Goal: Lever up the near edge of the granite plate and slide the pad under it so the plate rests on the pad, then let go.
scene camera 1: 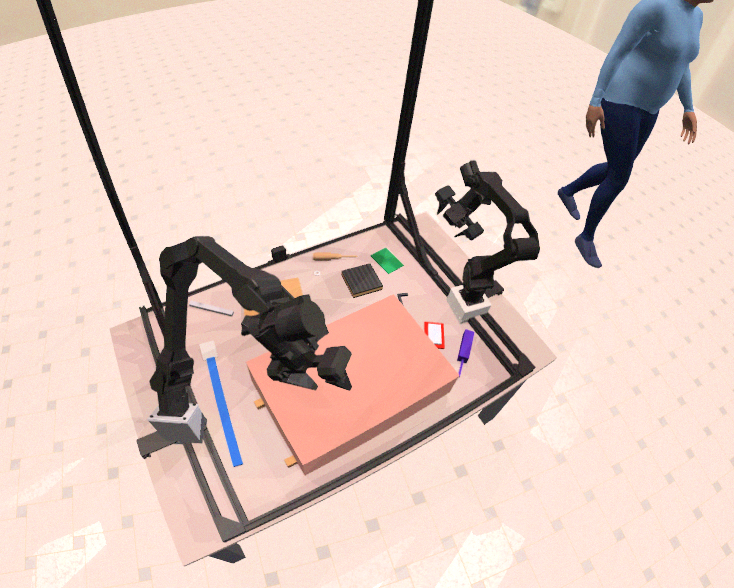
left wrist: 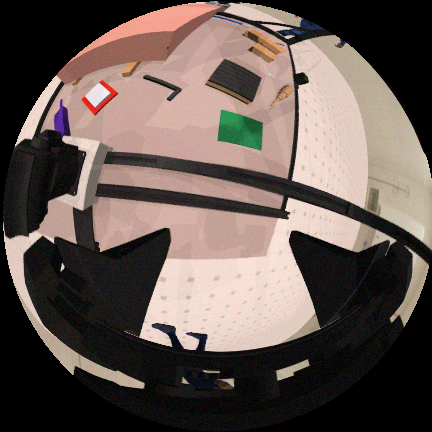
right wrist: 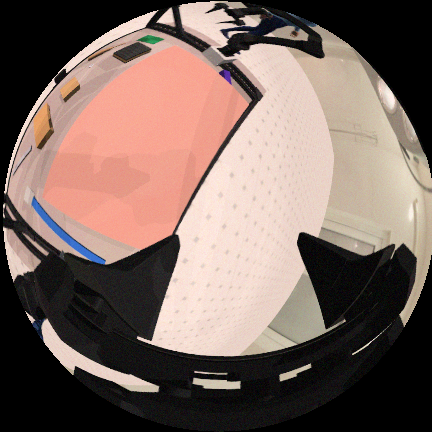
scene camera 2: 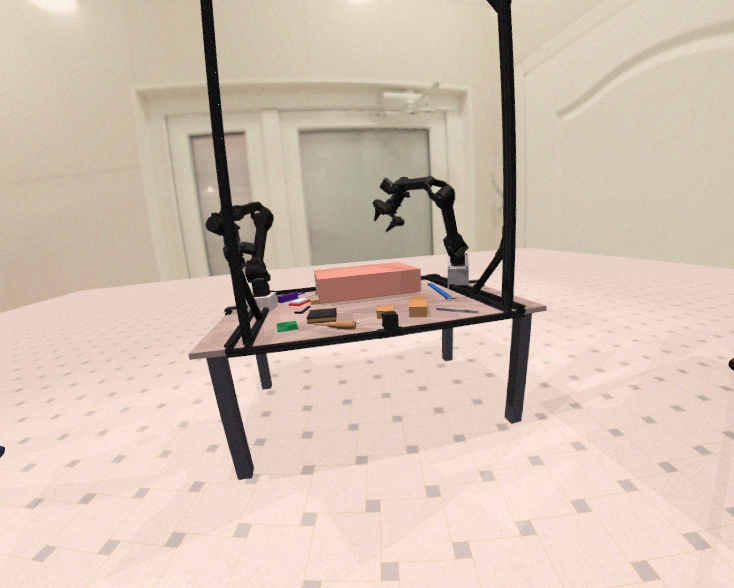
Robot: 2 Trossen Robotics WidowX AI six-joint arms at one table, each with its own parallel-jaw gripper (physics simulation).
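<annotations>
Granite plate: in scene camera 1 (395,369), in the right wrist view (126,168), in the left wrist view, in scene camera 2. Same spot on the plate: (scene camera 2: 337,284) is (left wrist: 184,28).
</annotations>
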